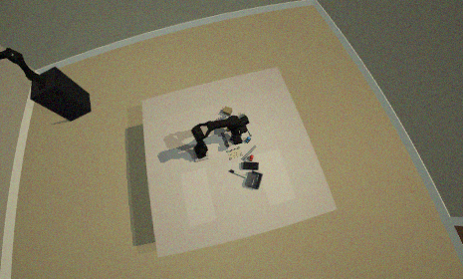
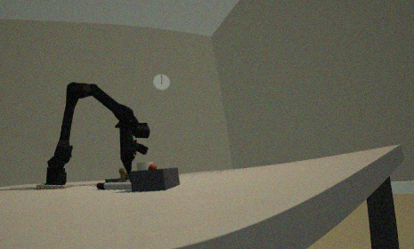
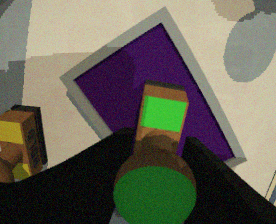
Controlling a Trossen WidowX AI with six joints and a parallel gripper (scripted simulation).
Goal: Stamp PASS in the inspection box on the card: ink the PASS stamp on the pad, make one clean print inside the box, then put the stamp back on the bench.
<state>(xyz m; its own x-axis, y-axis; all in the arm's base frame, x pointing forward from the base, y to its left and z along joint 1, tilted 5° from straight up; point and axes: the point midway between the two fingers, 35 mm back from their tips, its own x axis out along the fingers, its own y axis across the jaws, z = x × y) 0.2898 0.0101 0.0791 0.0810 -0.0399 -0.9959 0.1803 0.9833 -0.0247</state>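
Right now my gripper tip is right at the green-topped stamp. From my gripper tip the other things lie so: grey block: 80 mm behind, 30 mm below, 20 mm to the left; then yellow-topped stamp: 80 mm to the left, 20 mm below, 20 mm behind; then purple ink pad: 30 mm below.
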